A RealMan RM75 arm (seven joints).
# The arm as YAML. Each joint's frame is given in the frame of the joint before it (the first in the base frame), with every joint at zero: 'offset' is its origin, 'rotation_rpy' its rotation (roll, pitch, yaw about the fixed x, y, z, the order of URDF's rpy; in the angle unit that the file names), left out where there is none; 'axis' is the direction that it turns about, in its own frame. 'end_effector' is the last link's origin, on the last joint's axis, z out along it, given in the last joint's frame.
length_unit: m
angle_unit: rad
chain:
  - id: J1
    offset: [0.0, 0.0, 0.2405]
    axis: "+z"
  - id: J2
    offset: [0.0, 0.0, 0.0]
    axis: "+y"
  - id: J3
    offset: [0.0, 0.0, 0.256]
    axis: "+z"
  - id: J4
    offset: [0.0, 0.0, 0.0]
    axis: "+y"
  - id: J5
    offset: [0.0, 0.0, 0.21]
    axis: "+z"
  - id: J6
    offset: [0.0, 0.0, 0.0]
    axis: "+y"
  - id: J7
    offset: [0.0, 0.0, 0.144]
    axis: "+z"
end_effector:
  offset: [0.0, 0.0, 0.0]
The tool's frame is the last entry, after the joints.
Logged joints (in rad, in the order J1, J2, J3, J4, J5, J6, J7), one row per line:
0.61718 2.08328 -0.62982 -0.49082 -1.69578 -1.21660 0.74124
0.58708 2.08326 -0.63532 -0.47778 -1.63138 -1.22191 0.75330
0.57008 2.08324 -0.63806 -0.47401 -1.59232 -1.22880 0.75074
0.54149 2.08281 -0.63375 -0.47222 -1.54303 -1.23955 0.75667
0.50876 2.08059 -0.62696 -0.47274 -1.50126 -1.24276 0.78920
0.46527 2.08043 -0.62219 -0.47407 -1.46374 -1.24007 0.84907
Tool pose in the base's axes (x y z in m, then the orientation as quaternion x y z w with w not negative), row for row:
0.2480 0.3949 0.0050 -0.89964 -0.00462 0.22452 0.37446
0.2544 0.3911 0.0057 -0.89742 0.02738 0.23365 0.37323
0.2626 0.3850 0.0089 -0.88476 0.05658 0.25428 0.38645
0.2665 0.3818 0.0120 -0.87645 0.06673 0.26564 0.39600
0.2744 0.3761 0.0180 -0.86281 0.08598 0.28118 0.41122
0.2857 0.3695 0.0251 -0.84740 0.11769 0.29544 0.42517
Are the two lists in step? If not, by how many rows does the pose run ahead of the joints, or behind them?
The pose runs 1 row behind the joints: the pose in row i belongs to the joints in row i - 1.
